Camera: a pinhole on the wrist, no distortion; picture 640 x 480 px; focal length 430.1 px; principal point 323.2 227.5 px. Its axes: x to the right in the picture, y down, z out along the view. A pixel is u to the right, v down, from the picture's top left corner.
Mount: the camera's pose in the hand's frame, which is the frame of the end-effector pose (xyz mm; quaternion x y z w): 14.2 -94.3 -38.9 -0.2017 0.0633 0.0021 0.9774
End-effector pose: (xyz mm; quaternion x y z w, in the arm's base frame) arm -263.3 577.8 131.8 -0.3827 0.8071 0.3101 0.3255
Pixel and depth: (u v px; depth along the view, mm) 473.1 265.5 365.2
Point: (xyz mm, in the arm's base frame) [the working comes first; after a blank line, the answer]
In the camera's frame: 127.3 32.3 365.2

-341.1 739.3 -147.5
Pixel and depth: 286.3 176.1 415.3
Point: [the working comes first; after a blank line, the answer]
In the camera's frame: -35.6 -49.6 415.3

-194.4 849.8 -102.3
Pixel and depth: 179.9 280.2 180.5
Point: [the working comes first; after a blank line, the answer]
In the camera's frame: -60.1 22.1 180.5

-214.4 680.1 75.7
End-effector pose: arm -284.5 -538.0 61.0 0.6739 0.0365 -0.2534 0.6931
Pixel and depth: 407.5 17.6 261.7
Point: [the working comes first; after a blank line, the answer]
In the camera's frame: 51.3 -127.7 261.7

-311.3 -796.3 -57.2
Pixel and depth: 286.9 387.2 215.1
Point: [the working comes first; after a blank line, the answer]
In the camera's frame: -18.2 79.9 215.1

-278.3 -668.2 123.3
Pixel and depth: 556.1 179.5 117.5
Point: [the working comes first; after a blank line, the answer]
In the camera's frame: 63.6 -13.1 117.5

-248.0 -625.8 -25.5
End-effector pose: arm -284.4 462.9 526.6 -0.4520 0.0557 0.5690 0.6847
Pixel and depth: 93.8 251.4 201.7
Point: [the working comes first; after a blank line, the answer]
In the camera's frame: -107.6 11.2 201.7

-373.6 518.3 658.0
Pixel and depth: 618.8 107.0 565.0
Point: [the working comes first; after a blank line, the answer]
In the camera's frame: 388.3 -158.3 565.0

-314.1 1143.5 547.4
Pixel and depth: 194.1 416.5 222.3
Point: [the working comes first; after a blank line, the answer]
In the camera's frame: -66.7 97.7 222.3

-422.5 529.1 573.9
